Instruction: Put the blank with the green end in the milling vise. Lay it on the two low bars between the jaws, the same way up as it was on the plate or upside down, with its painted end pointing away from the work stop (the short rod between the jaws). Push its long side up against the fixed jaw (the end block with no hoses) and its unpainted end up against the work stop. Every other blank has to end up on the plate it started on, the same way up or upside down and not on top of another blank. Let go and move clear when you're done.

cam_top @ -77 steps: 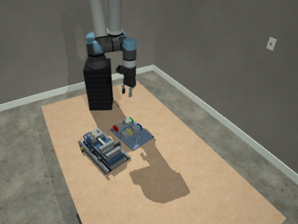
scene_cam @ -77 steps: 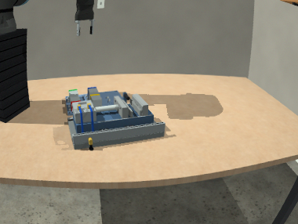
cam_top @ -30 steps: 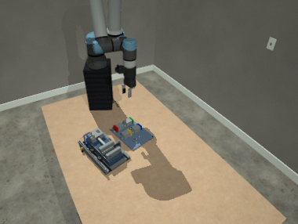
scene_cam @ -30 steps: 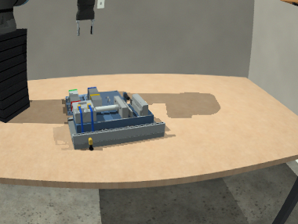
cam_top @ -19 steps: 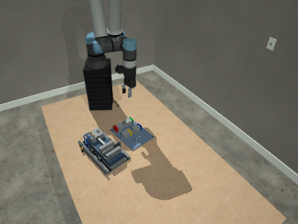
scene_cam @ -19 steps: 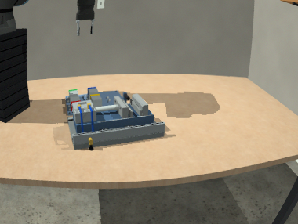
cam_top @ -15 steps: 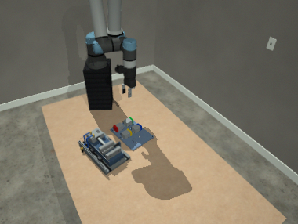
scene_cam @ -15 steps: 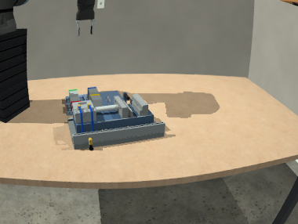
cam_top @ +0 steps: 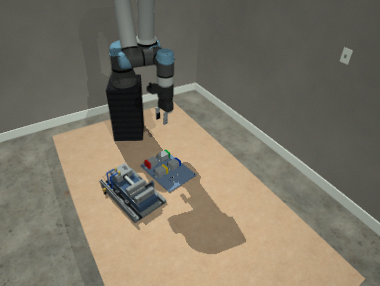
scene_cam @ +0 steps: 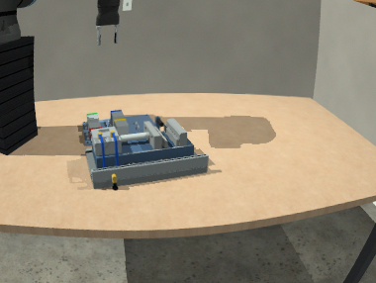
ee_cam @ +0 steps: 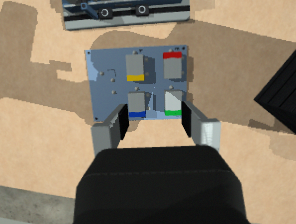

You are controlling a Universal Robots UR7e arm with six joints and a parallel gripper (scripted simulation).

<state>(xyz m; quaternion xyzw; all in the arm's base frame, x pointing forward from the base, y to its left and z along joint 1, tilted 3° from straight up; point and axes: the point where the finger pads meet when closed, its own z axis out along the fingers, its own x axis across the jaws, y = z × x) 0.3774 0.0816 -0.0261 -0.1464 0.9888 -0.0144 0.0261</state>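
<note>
My hand is 60 mm past the green-ended blank, 30 mm to the right of it and 290 mm above it. The rest, counted from my hand: yellow-ended blank (50 mm ahead, 30 mm to the right, 290 mm below); red-ended blank (30 mm behind, 60 mm to the right, 290 mm below); blue-ended blank (30 mm ahead, 60 mm to the left, 290 mm below).
</note>
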